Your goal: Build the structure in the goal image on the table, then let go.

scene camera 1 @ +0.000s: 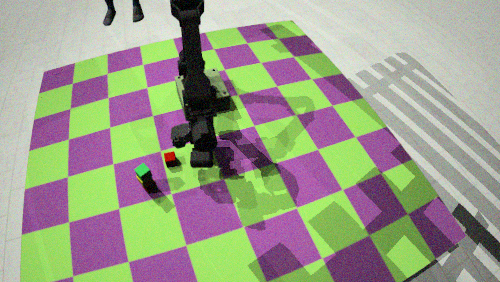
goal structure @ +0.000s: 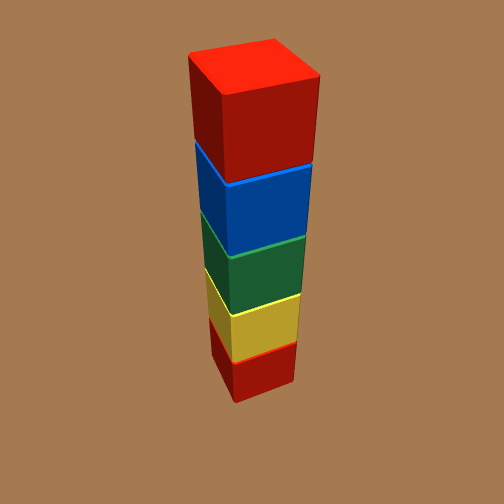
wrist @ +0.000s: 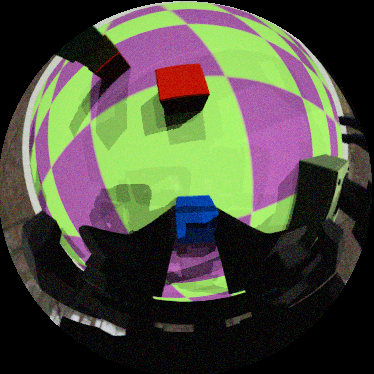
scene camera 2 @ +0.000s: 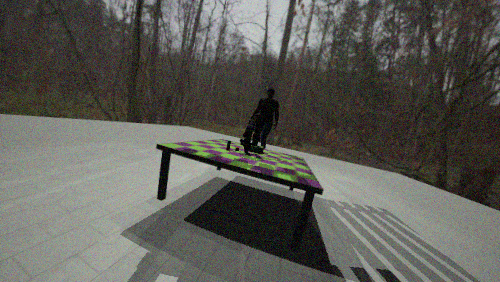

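Pixels of known places: gripper, fingertip midpoint: (wrist: 194,210) (scene camera 2: 245,151); arm's base, origin of the base link: (scene camera 2: 255,145).
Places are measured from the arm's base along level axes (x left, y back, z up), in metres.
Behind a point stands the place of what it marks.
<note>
A blue cube (wrist: 196,220) {x -0.050, y -0.265, z -0.039 m} is between the fingertips in the wrist view, low at the table; it is hidden in scene camera 1. My gripper (scene camera 1: 202,158) {x -0.046, y -0.266, z -0.061 m} (scene camera 2: 247,151) {x -0.046, y -0.266, z -0.061 m} (wrist: 194,210) {x -0.046, y -0.266, z -0.061 m} is shut on the blue cube, with a finger against each side. A loose red cube (scene camera 1: 170,159) {x -0.151, y -0.258, z -0.039 m} (scene camera 2: 237,149) {x -0.144, y -0.260, z -0.057 m} (wrist: 182,85) {x -0.144, y -0.247, z -0.039 m} lies on a green square, left of the gripper in scene camera 1. A stack of small cubes (scene camera 1: 143,171) (scene camera 2: 228,145) (wrist: 89,47) stands farther left, beyond the red cube, with green on top, a yellow one below it and a dark red one at the bottom.
The table (scene camera 1: 210,250) {x -0.135, y -0.552, z -0.072 m} (scene camera 2: 245,171) {x 0.094, y -0.856, z -0.090 m} has a green and purple checkered top with shadows across it. The arm's base (scene camera 1: 216,80) {x 0.087, y -0.016, z -0.001 m} (wrist: 312,192) {x -0.018, y -0.098, z -0.039 m} stands behind the gripper. A person (scene camera 2: 270,112) stands behind the table.
</note>
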